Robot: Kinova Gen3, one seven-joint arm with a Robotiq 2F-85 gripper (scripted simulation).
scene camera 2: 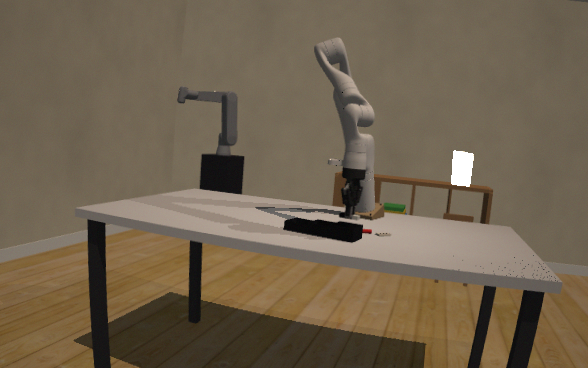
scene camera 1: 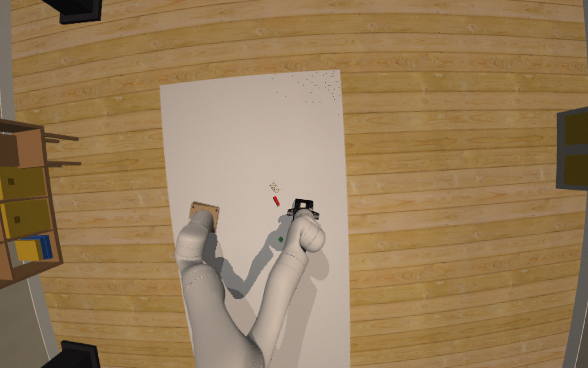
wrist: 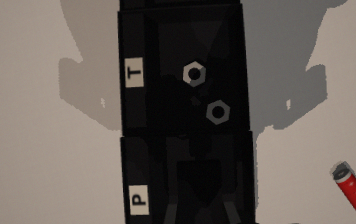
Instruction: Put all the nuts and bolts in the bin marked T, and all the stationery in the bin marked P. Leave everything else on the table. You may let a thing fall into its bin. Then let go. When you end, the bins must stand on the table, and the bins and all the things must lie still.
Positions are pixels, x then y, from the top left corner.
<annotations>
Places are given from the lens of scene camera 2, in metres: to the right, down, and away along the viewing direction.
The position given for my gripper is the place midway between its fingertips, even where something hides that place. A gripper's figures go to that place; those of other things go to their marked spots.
my gripper [scene camera 2: 349, 217]: 0.18, 0.11, 1.43
black double bin [scene camera 2: 344, 231]: 0.16, 0.15, 1.38
</annotations>
